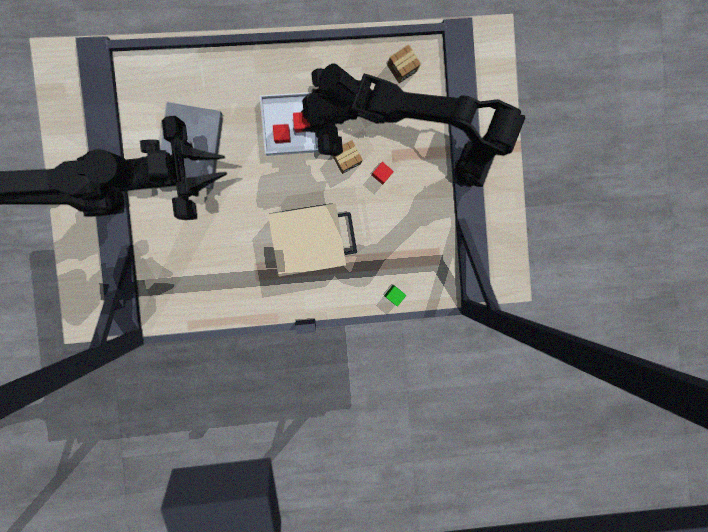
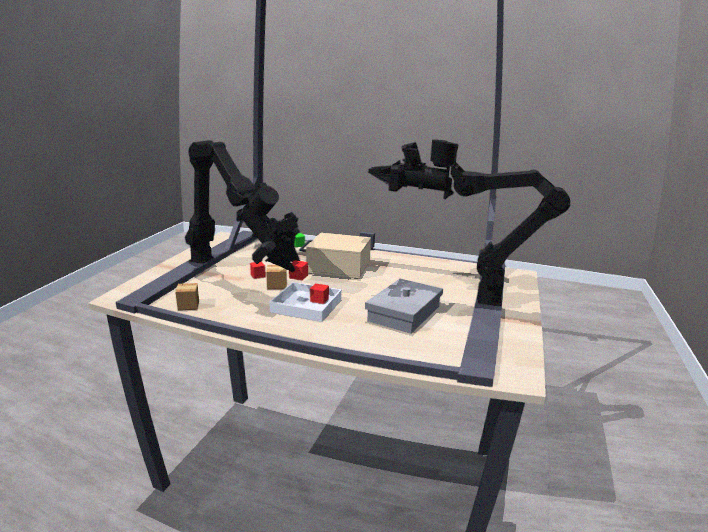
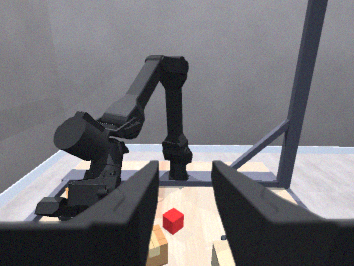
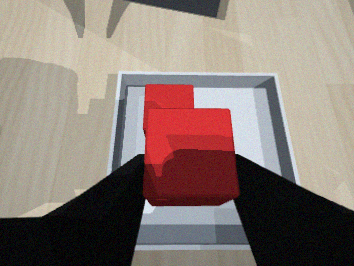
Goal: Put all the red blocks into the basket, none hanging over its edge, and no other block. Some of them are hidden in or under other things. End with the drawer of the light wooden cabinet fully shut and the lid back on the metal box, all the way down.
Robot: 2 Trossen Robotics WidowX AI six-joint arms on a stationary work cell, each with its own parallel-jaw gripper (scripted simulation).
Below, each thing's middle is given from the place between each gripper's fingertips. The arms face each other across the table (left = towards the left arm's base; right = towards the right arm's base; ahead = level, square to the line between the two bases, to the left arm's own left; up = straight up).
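The white basket (image 1: 278,109) is 20 mm ahead of my right hand (image 1: 302,121), 50 mm to the left of it and 110 mm below it. Counted from that same right hand, the metal box (image 2: 388,321) is 30 mm behind, 90 mm below and 310 mm to the left, while the grey metal lid (image 1: 203,125) is 30 mm behind and 310 mm to the left as well, but 70 mm below. The light wooden cabinet (image 1: 309,239) is 280 mm behind my right hand, 30 mm to the left of it and 80 mm below it.
From my left hand, the white basket is 150 mm ahead, 150 mm to the right and 330 mm below. The grey metal lid is 110 mm ahead of my left hand, 100 mm to the left of it and 290 mm below it; the metal box, counted from that hand too, is 110 mm ahead and 100 mm to the left, and 320 mm below. That leaves the light wooden cabinet, which is 150 mm behind my left hand, 170 mm to the right of it and 300 mm below it.
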